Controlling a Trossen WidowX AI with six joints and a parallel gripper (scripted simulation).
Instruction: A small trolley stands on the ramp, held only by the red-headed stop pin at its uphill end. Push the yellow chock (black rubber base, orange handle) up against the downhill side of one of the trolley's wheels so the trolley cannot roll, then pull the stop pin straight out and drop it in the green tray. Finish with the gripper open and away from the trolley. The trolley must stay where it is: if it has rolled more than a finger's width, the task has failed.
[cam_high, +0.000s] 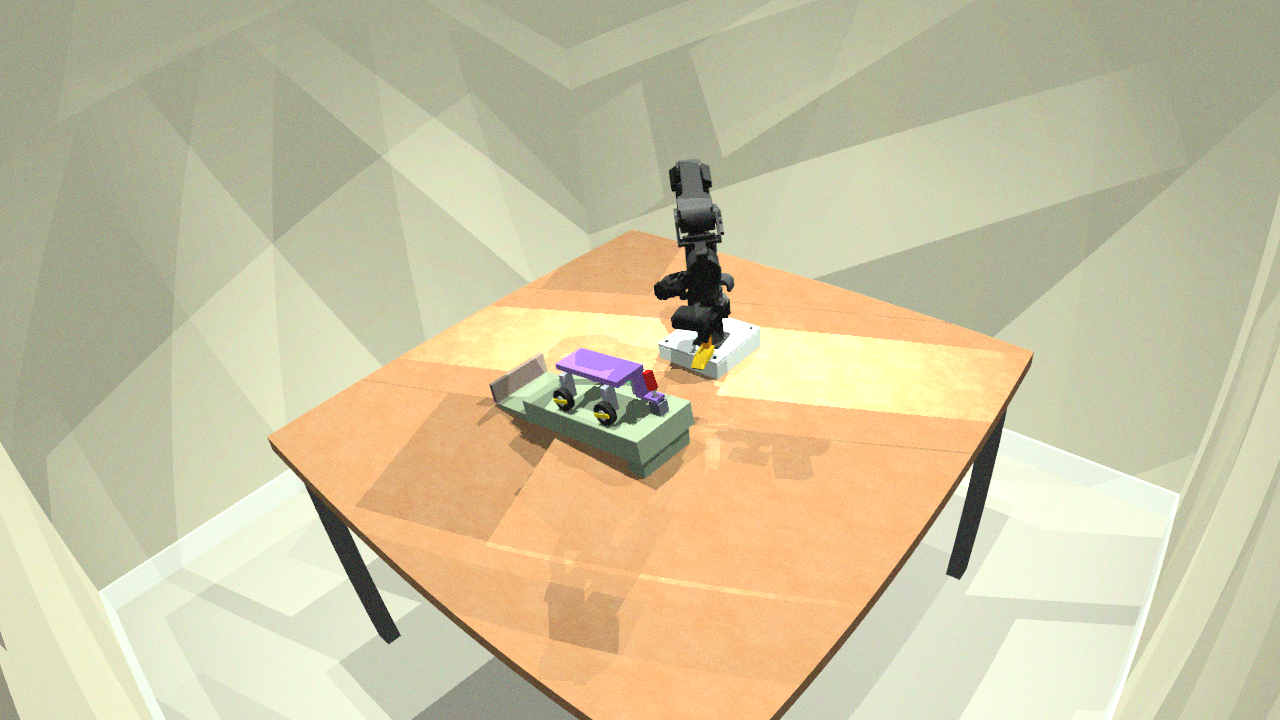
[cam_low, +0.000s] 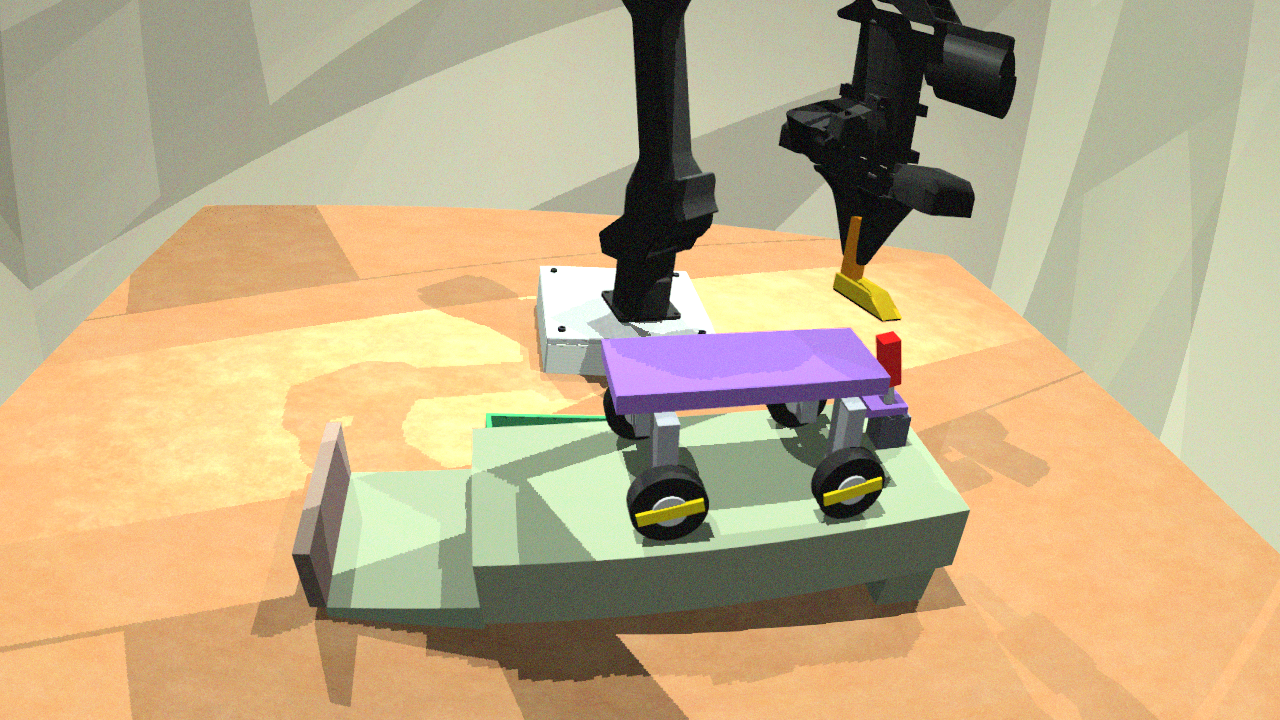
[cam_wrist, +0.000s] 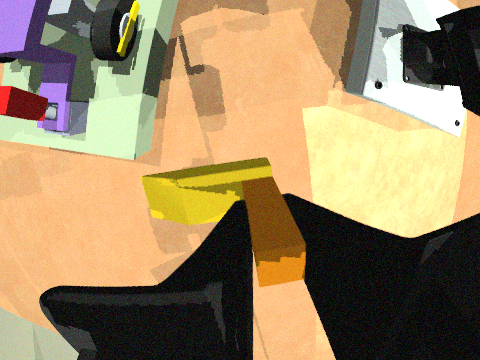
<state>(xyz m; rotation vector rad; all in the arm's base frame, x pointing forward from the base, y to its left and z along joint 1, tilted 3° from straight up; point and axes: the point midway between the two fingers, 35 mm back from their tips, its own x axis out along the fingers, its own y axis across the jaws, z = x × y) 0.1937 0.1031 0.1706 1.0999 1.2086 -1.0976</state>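
Right now my gripper tip is 20 mm short of the yellow chock and 10 mm above it. The rest, counted from my gripper tip: purple trolley 130 mm ahead, 160 mm to the right, 60 mm below; pale green ramp 130 mm ahead, 160 mm to the right, 130 mm below; red-headed stop pin 130 mm ahead, 40 mm to the right, 40 mm below.
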